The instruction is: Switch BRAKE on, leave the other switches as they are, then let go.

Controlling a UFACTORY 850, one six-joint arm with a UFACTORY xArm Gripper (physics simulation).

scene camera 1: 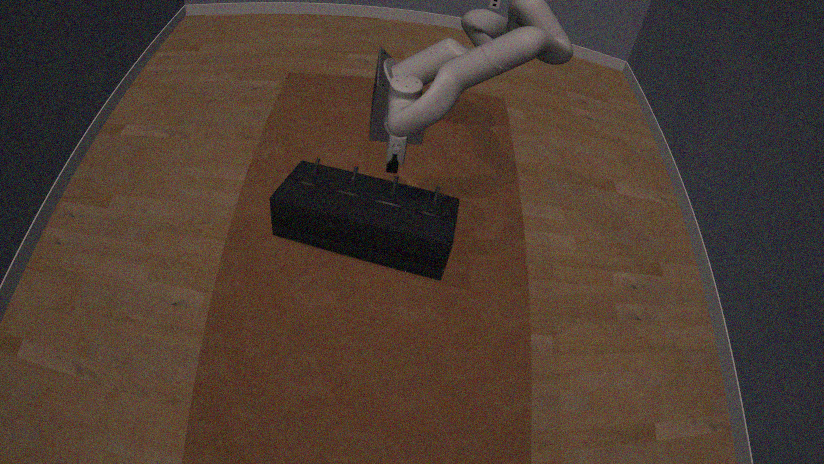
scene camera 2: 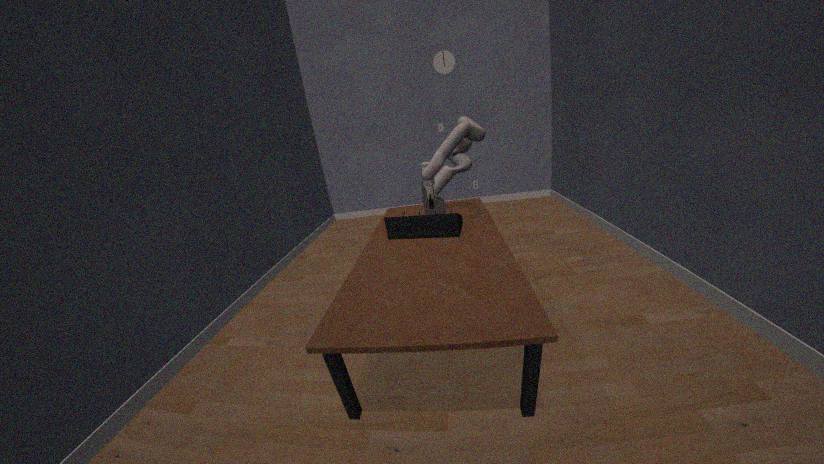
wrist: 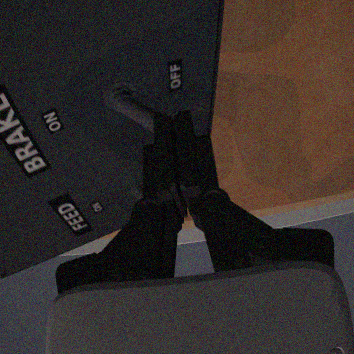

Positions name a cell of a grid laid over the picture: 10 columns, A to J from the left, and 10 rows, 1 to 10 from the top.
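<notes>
Visible here: a lever (wrist: D4), together with the gripper (wrist: F4).
</notes>
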